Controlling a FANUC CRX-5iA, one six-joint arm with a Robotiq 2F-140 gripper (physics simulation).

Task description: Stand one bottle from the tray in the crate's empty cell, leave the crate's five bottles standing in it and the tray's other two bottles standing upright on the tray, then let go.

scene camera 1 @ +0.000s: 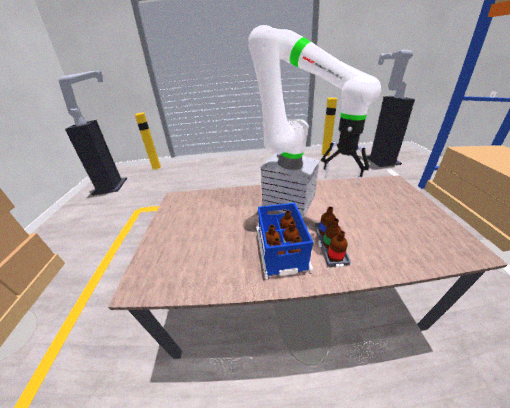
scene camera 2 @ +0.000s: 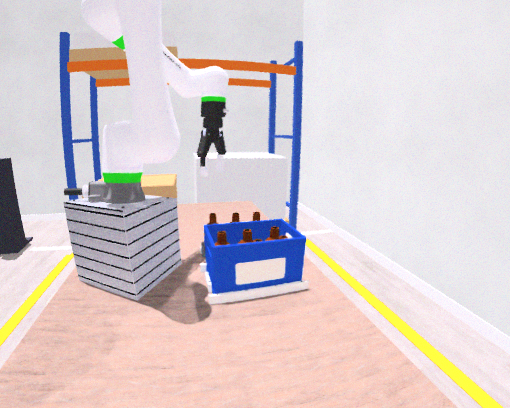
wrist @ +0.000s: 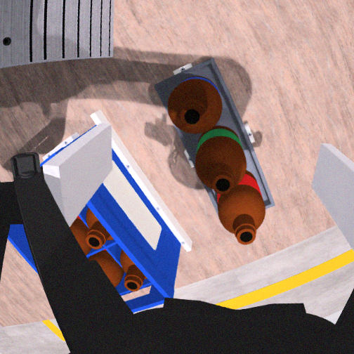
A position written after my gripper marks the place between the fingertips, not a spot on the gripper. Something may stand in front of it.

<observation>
I see my gripper (scene camera 2: pixel 212 173), a green-label bottle (wrist: pixel 220 163), a red-label bottle (wrist: pixel 241 211) and a blue-label bottle (wrist: pixel 194 106).
My gripper is seen too in scene camera 1 (scene camera 1: pixel 341 180) and in the wrist view (wrist: pixel 216 155).
</observation>
